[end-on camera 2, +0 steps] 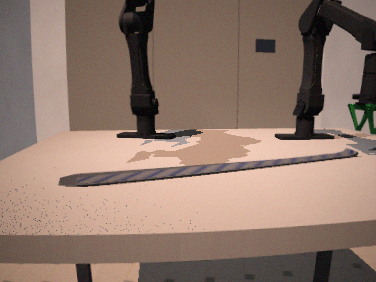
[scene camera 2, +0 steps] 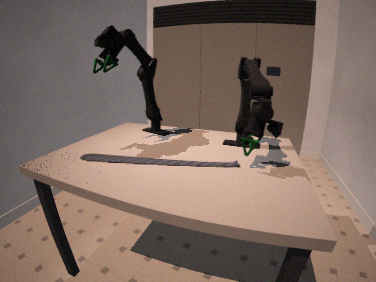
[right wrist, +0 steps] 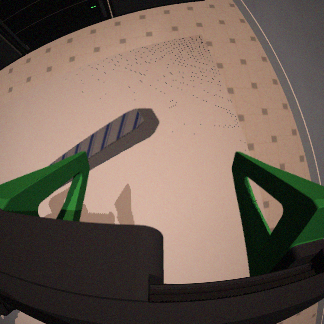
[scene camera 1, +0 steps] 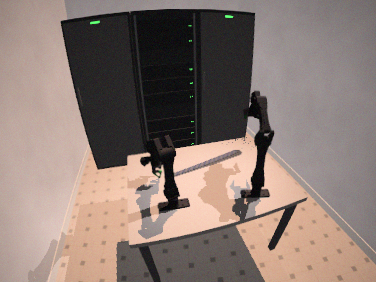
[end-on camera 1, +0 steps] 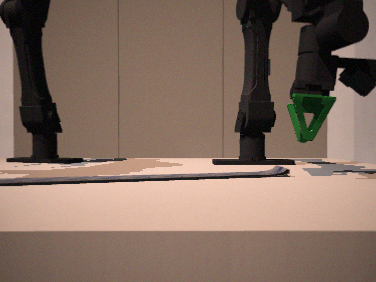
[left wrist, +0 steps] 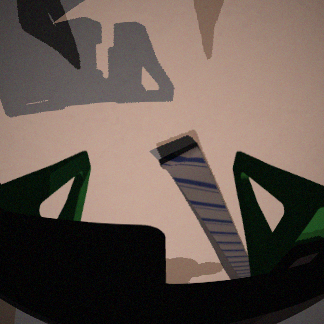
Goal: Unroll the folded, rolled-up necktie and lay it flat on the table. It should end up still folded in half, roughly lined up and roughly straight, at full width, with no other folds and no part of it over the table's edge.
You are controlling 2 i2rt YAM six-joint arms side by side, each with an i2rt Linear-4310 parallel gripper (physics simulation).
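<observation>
The grey, blue-striped necktie (scene camera 1: 210,161) (scene camera 2: 160,161) (end-on camera 1: 150,177) (end-on camera 2: 200,169) (left wrist: 205,197) (right wrist: 112,135) lies unrolled, long and roughly straight on the table (scene camera 2: 165,190). Its narrow end is slightly raised, at the right in both end-on views. My left gripper (scene camera 2: 249,150) (end-on camera 1: 302,140) (left wrist: 161,158) is open and empty, above the table beside that narrow end, which shows between its fingers in the left wrist view. My right gripper (scene camera 2: 102,67) (right wrist: 160,159) is open and empty, high above the table. The wide end shows in the right wrist view, beyond the left-hand finger.
Both arm bases (scene camera 1: 174,204) (scene camera 1: 255,193) stand on the table along the edge away from the dark server cabinets (scene camera 1: 165,75). Arm shadows fall across the table. Small dark specks dot the table's corner past the wide end of the tie.
</observation>
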